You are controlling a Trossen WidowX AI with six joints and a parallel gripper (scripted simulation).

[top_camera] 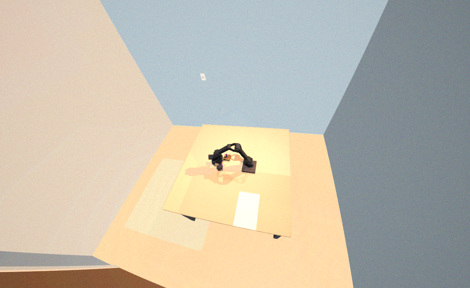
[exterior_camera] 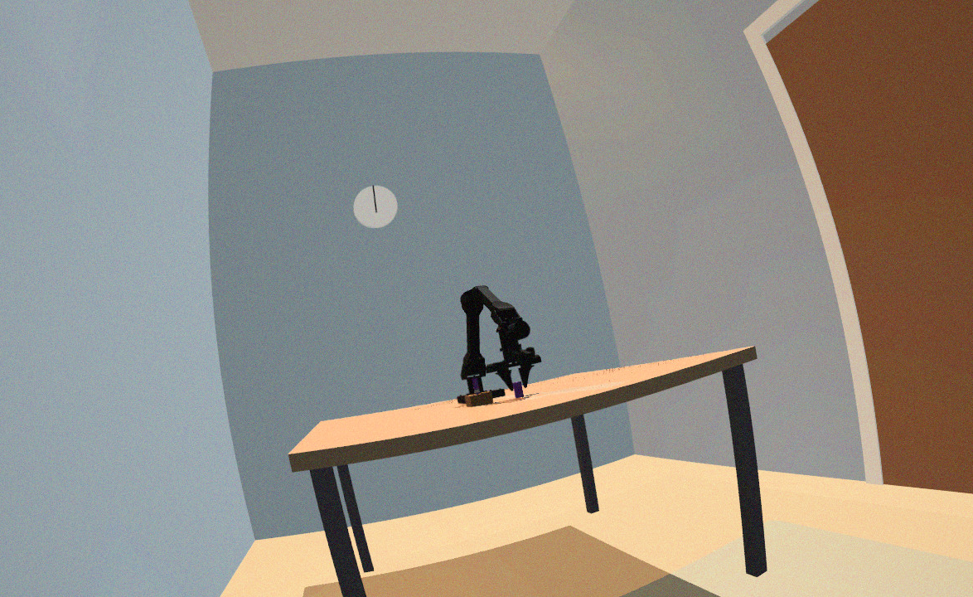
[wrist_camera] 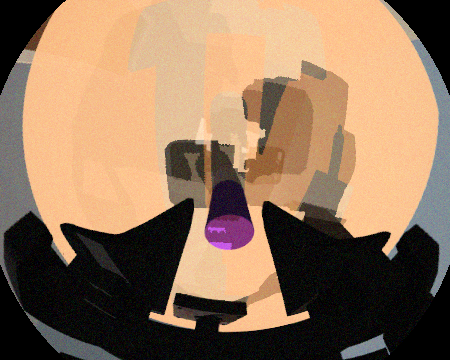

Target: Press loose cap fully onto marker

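Now: gripper tip right at the purple cap. Also, from my gripper tip: holder block (7 cm behind, 12 cm to the right, 1 cm below); marker (7 cm behind, 12 cm to the right, 5 cm above).
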